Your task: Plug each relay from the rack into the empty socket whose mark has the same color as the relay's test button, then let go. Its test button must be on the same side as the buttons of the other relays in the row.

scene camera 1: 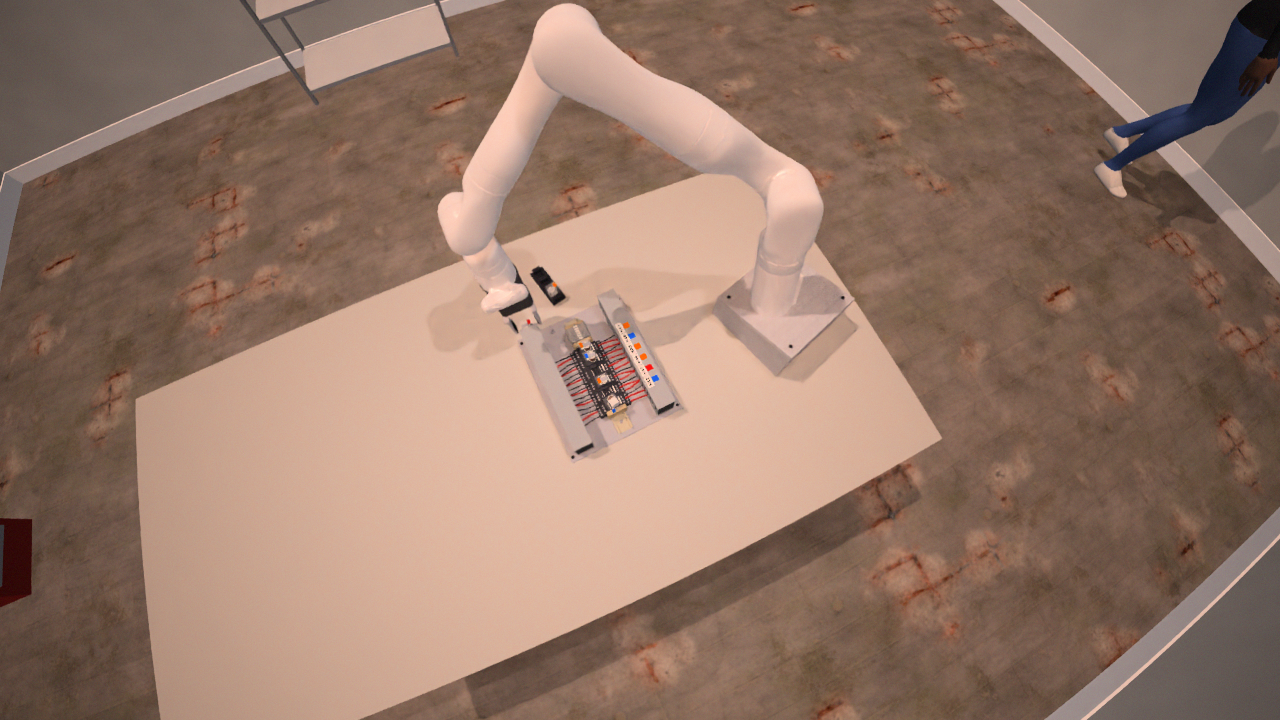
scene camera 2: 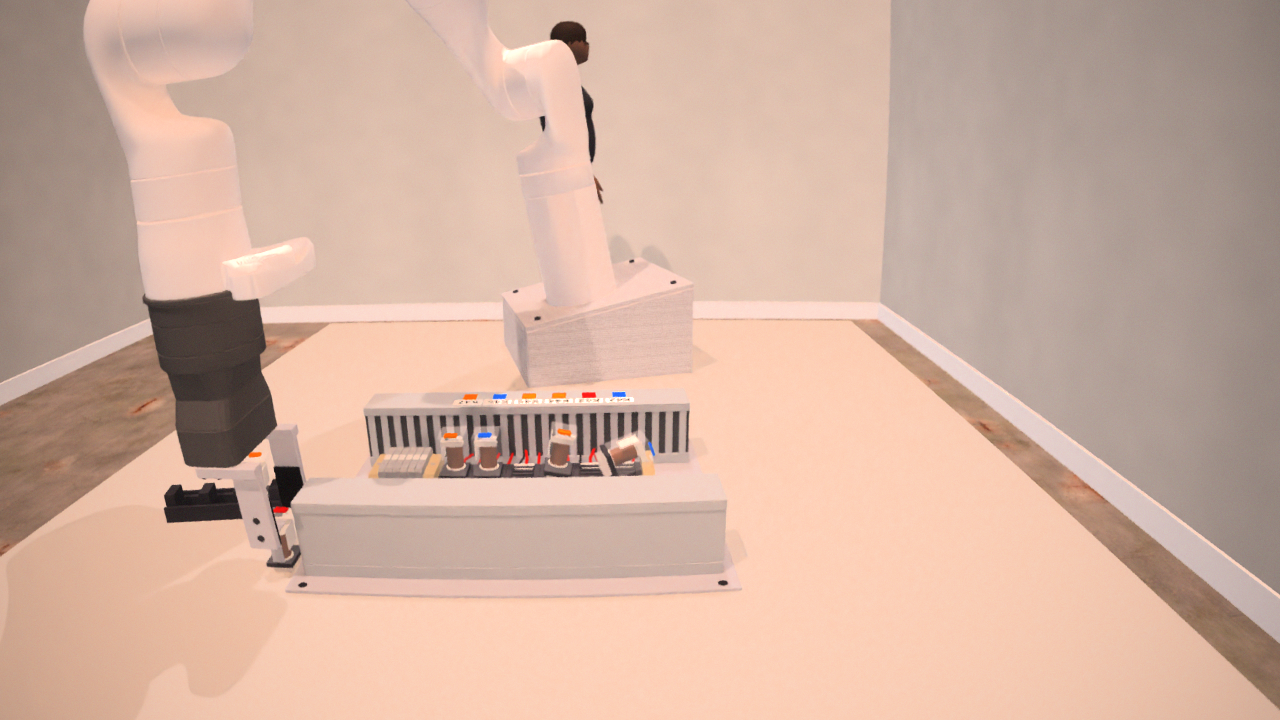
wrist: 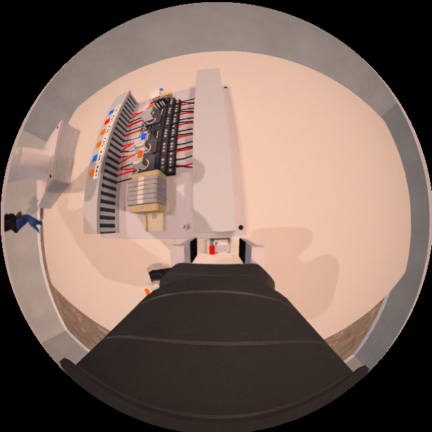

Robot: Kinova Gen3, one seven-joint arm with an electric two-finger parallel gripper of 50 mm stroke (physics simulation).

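Places are measured from the arm's base along level axes (x back, y right, z up), in metres.
Pixels of known places: gripper, fingertip midpoint: (scene camera 1: 527, 325) (scene camera 2: 282, 525); arm's base at its link origin: (scene camera 1: 770, 300) (scene camera 2: 581, 295).
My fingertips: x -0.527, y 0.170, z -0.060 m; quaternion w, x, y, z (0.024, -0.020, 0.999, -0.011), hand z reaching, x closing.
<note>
Ahead of a thing's pixels: the offset from my fingertips to its top centre. "spot": to the spot under its first point.
My gripper (scene camera 1: 525, 325) (scene camera 2: 274, 521) (wrist: 217, 246) is open, its fingers low on either side of a relay with a red button {dx -0.002, dy +0.002, dz +0.010 m} (scene camera 2: 284, 542) (wrist: 221, 245), which stands on the table by the panel's corner. The black rack {dx +0.074, dy +0.099, dz -0.011 m} (scene camera 1: 539, 274) (scene camera 2: 184, 505) (wrist: 159, 273) holds a relay with an orange button {dx +0.083, dy +0.068, dz +0.015 m} (scene camera 1: 551, 288) (wrist: 147, 291), partly hidden in the wrist view. In scene camera 2, the row has an orange-button relay {dx +0.108, dy -0.107, dz +0.036 m} (scene camera 2: 455, 454), a blue-button relay {dx +0.110, dy -0.135, dz +0.036 m} (scene camera 2: 486, 454), an empty socket {spot: dx +0.125, dy -0.161, dz -0.001 m} (scene camera 2: 523, 466), another orange-button relay {dx +0.116, dy -0.194, dz +0.038 m} (scene camera 2: 561, 452) and a tilted relay {dx +0.118, dy -0.246, dz +0.030 m} (scene camera 2: 623, 450) with a blue button at the right.
Two grey wire ducts {dx +0.017, dy -0.168, dz +0.029 m} (scene camera 1: 556, 394) (scene camera 2: 510, 537) (wrist: 212, 150) flank the row; the nearer one's end is close beside my fingers. The other duct {dx +0.208, dy -0.150, dz +0.030 m} (scene camera 2: 528, 404) carries marks: orange, blue, orange, orange, red, blue. A grey terminal block {dx +0.104, dy -0.069, dz +0.013 m} (scene camera 2: 404, 462) (wrist: 146, 191) stands at the row's end.
</note>
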